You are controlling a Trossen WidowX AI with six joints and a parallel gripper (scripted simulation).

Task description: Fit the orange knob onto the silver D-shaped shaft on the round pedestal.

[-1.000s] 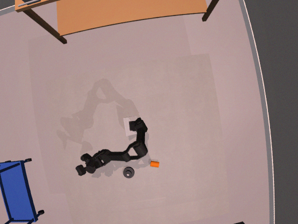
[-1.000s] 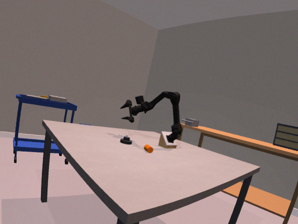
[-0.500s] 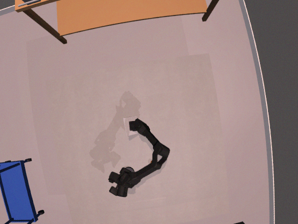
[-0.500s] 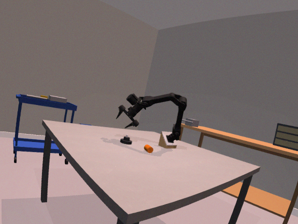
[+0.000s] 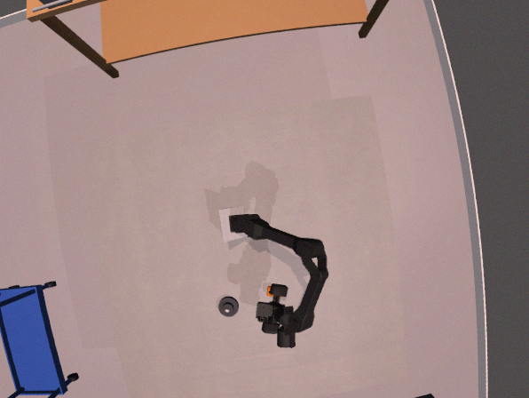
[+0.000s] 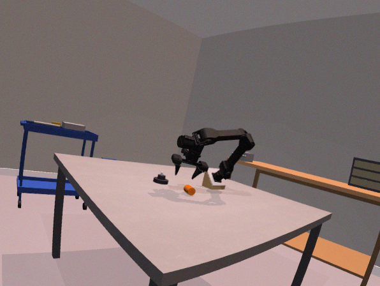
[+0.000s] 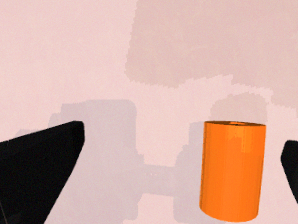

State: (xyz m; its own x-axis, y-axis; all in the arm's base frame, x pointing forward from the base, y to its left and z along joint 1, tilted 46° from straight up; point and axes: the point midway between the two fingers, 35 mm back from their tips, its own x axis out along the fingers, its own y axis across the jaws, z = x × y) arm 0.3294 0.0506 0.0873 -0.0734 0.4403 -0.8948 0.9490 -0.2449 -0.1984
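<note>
My gripper tip is 20 mm past the orange knob, 50 mm to the right of it and 60 mm above it. Round my gripper tip: round dark pedestal (20 mm ahead, 170 mm to the right, 50 mm below).
</note>
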